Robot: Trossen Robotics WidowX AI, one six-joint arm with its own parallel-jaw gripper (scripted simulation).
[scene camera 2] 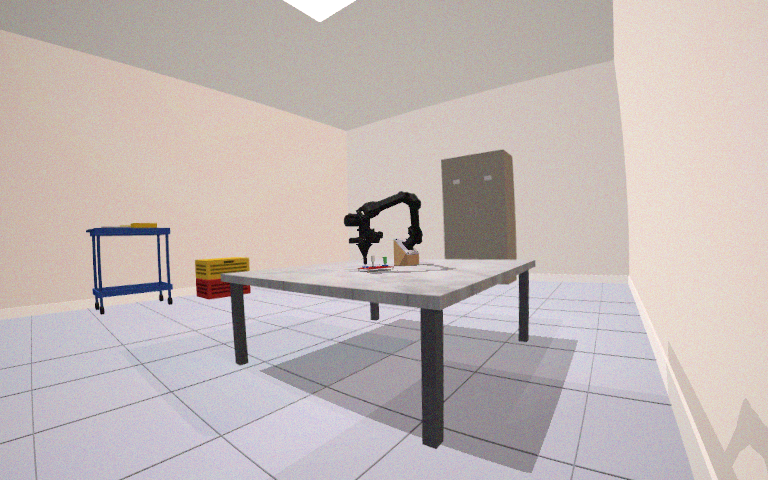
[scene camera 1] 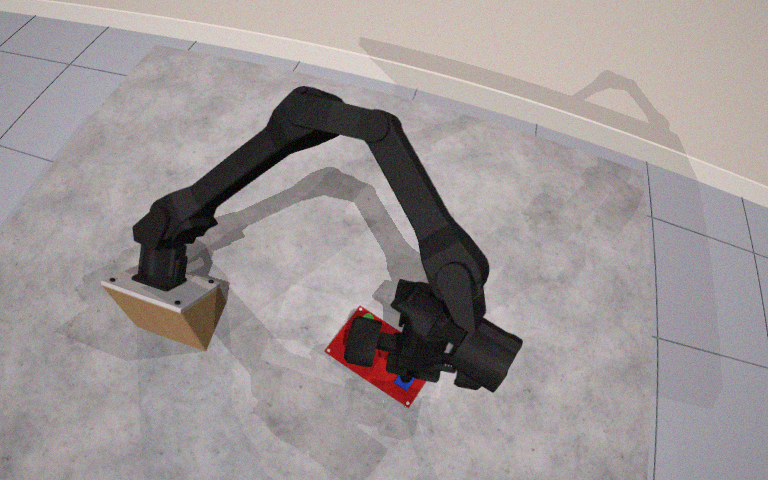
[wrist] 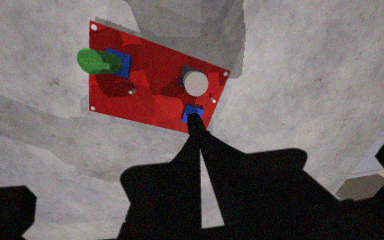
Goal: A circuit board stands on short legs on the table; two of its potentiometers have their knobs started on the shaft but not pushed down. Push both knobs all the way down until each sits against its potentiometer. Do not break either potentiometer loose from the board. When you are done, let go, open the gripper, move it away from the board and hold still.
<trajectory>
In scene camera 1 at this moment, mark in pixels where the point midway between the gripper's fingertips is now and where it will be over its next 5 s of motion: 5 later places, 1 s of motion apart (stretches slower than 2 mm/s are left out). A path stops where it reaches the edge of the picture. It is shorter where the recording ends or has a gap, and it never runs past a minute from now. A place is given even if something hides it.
My gripper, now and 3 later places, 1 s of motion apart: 409, 372; 408, 373; 408, 373; 370, 350
</trajectory>
